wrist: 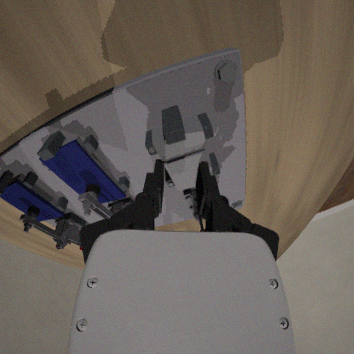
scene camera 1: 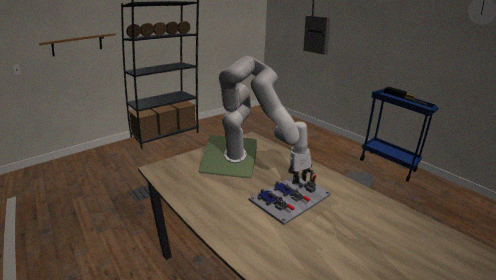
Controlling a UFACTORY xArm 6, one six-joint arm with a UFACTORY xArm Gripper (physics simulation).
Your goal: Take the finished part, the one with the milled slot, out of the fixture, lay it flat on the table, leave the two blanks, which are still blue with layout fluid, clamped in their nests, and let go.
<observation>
In view: my gripper (wrist: 180, 172), a finished part (wrist: 181, 158), a blue blank (wrist: 72, 163) and a grey fixture plate (wrist: 118, 118).
</observation>
